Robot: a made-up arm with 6 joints.
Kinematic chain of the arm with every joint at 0, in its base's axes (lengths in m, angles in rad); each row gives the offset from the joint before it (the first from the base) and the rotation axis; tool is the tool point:
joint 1: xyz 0 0 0.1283 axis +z
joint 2: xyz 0 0 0 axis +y
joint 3: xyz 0 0 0.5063 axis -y
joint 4: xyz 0 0 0 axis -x
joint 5: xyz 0.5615 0 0 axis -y
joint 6: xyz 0 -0.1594 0 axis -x
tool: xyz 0 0 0
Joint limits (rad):
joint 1: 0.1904..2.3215
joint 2: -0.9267..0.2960
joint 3: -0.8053..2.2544
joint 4: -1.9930..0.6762
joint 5: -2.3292..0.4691
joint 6: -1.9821..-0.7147
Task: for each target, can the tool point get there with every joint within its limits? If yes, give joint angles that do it. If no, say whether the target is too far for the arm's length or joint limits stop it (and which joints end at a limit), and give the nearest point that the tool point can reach.
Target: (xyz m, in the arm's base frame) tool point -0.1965 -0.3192 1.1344
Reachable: yes | joints 0.5798 -0.2135 1.7853 -0.0069 -1.4048 -1.0450
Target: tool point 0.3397 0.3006 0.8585
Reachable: yes | joints 0.7837 -0.1640 0.5157 -1.4011 -1.3079 -1.0195
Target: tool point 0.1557 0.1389 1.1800
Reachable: yes | joints 1.5532 0.0023 1.2429 0.2794 -0.0485 -0.9012
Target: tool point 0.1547 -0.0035 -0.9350
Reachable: no: joint limits stop it (at a limit: joint 1, joint 2, joint 3) | nearest point 0.2565 0.0418 0.0398 | short by 0.981 m
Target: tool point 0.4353 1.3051 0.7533
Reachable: no: too far | nearest point 0.2302 0.6902 0.6790 | short by 0.652 m
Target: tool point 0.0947 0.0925 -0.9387
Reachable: no: joint limits stop it (at a limit: joint 2, joint 3) | nearest point 0.1857 0.1814 0.0397 | short by 0.987 m
